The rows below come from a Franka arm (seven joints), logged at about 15 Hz.
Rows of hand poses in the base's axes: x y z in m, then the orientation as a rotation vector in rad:
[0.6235 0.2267 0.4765 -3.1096 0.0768 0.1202]
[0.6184 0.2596 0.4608 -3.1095 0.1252 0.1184]
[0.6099 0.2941 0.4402 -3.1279 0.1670 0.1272]
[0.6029 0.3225 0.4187 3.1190 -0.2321 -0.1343]
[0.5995 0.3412 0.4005 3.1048 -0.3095 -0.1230]
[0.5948 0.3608 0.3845 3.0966 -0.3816 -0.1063]
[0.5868 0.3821 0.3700 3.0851 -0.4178 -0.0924]
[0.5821 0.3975 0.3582 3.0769 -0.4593 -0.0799]
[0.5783 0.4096 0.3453 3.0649 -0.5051 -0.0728]
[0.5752 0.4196 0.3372 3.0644 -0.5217 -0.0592]
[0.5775 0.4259 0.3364 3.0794 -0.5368 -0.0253]
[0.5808 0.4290 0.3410 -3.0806 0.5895 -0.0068]
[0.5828 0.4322 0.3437 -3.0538 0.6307 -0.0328]
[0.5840 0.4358 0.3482 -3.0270 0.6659 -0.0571]
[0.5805 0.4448 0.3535 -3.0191 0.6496 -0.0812]
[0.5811 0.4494 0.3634 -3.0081 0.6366 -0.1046]
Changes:
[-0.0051 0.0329 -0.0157 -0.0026 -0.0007 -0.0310]
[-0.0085 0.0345 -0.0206 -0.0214 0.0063 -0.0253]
[-0.0070 0.0284 -0.0215 -0.0191 0.0058 -0.0411]
[-0.0034 0.0187 -0.0182 -0.0106 -0.0065 -0.0497]
[-0.0047 0.0196 -0.0160 -0.0037 -0.0108 -0.0463]
[-0.0080 0.0213 -0.0145 -0.0091 -0.0080 -0.0236]
[-0.0047 0.0154 -0.0118 -0.0045 -0.0078 -0.0269]
[-0.0038 0.0121 -0.0129 -0.0064 -0.0040 -0.0301]
[-0.0031 0.0100 -0.0081 0.0002 -0.0091 -0.0105]
[0.0023 0.0063 -0.0008 0.0128 -0.0245 -0.0079]
[0.0033 0.0031 0.0046 0.0166 -0.0240 -0.0330]
[0.0020 0.0032 0.0027 0.0147 -0.0197 -0.0292]
[0.0012 0.0036 0.0045 0.0153 -0.0190 -0.0257]
[-0.0035 0.0090 0.0053 0.0068 -0.0178 0.0091]
[0.0006 0.0046 0.0099 0.0090 -0.0179 0.0067]

